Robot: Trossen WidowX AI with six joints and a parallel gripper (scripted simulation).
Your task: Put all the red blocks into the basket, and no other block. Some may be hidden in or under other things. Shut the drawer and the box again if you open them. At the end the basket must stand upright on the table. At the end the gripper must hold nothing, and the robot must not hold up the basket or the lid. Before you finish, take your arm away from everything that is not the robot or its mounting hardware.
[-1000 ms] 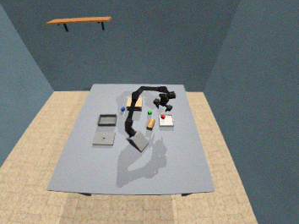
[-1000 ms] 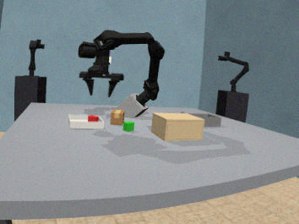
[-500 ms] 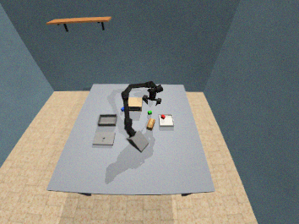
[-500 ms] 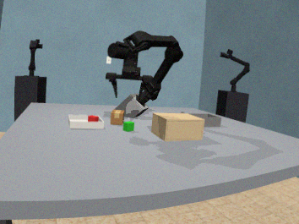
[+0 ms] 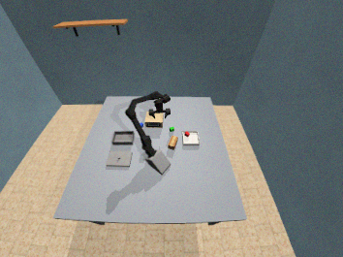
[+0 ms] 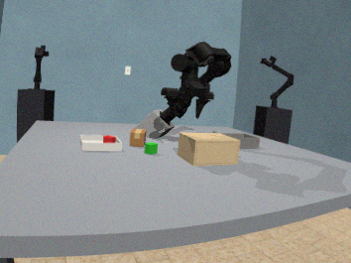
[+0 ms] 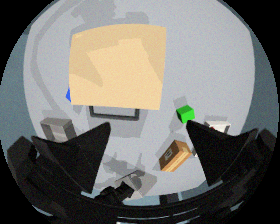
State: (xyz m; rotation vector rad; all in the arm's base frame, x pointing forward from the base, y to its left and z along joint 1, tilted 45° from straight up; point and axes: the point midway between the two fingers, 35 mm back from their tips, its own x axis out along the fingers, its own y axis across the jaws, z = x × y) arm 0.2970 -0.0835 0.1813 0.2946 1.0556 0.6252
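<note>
Now: hand 420 mm past the grey lid, 210 mm to the right of it and 150 mm above it. From my hand the other things lie so: blue block 190 mm to the left, 150 mm below, 40 mm behind; then small brown box 170 mm to the right, 150 mm behind, 130 mm below; then drawer unit 130 mm below, 80 mm to the left, 60 mm ahead.
</note>
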